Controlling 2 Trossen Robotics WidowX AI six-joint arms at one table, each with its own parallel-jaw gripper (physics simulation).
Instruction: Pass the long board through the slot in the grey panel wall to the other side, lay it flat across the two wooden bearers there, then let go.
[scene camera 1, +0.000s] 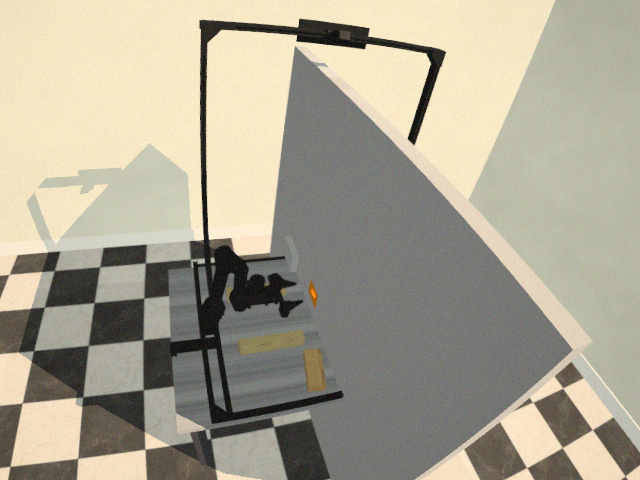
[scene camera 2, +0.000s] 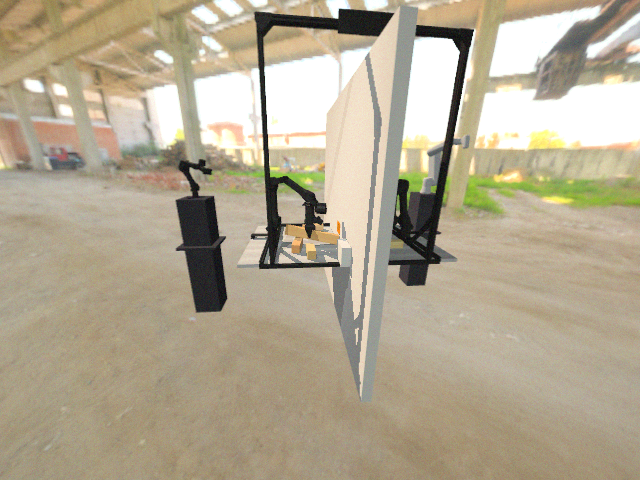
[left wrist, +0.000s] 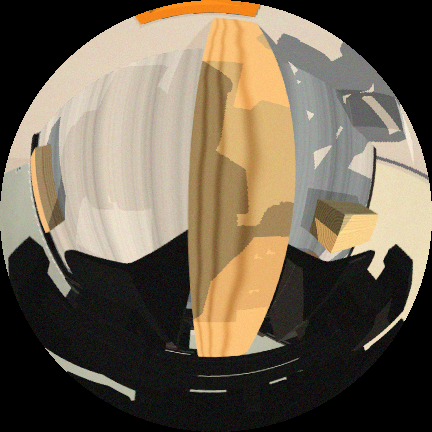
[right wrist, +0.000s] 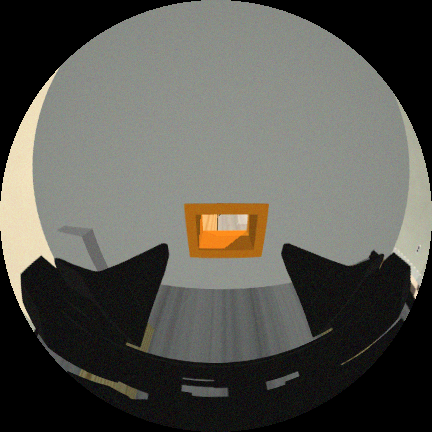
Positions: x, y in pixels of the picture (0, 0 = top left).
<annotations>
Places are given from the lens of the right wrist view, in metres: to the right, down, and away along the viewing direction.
right gripper (right wrist: 227, 250): 0.01, 0.03, 0.10
orange-framed slot (right wrist: 201, 243): -0.02, 0.04, 0.18
grey panel wall (right wrist: 213, 108): 0.00, -0.11, 0.11
The marked spots on the grey panel wall and the orange-framed slot are 0.16 m apart.
</annotations>
